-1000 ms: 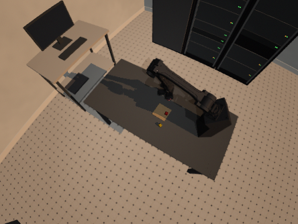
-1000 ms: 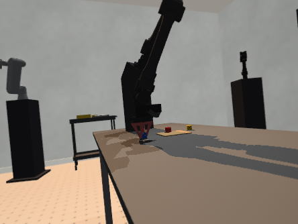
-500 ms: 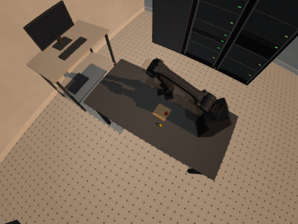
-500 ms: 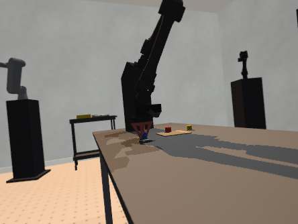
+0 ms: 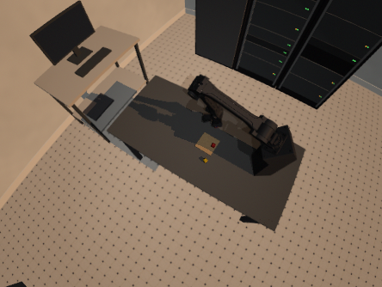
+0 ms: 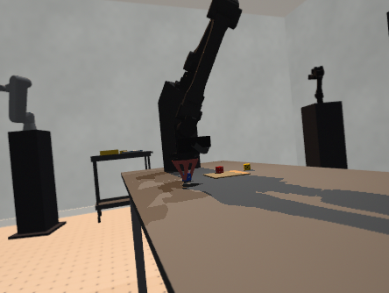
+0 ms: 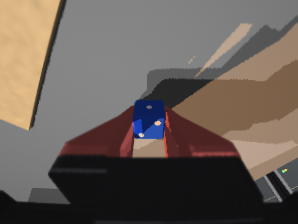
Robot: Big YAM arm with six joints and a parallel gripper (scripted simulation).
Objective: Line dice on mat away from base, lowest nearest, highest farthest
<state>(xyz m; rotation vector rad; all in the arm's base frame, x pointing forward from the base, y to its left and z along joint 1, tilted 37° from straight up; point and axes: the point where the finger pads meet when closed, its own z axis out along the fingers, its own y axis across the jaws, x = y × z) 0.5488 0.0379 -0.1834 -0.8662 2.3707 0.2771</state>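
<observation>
The blue die is right at my hand. Round my hand: tan mat: 5 cm behind, 15 cm to the left, 1 cm below; yellow die: 14 cm behind, 26 cm to the left; red die: 10 cm behind, 14 cm to the left.
</observation>
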